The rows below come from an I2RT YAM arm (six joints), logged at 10 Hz.
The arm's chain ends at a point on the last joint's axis. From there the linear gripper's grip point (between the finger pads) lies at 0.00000 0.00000 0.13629 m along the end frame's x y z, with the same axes.
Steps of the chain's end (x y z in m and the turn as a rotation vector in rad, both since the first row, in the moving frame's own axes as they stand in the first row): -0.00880, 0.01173, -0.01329, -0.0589, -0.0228, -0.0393; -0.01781, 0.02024, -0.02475, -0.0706, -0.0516, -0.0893; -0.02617, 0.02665, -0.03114, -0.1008, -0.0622, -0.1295; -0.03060, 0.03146, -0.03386, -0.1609, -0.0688, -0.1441; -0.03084, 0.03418, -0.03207, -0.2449, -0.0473, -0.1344; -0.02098, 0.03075, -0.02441, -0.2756, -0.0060, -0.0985; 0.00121, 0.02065, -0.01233, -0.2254, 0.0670, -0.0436
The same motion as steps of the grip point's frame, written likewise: -0.01175, 0.01981, -0.01356, -0.0589, -0.0228, -0.0393; -0.02440, 0.03015, -0.02527, -0.0706, -0.0516, -0.0893; -0.03372, 0.04087, -0.03209, -0.1008, -0.0622, -0.1295; -0.03832, 0.05387, -0.03594, -0.1609, -0.0688, -0.1441; -0.03497, 0.06754, -0.03628, -0.2449, -0.0473, -0.1344; -0.01995, 0.06782, -0.02955, -0.2756, -0.0060, -0.0985; 0.01092, 0.05088, -0.01608, -0.2254, 0.0670, -0.0436
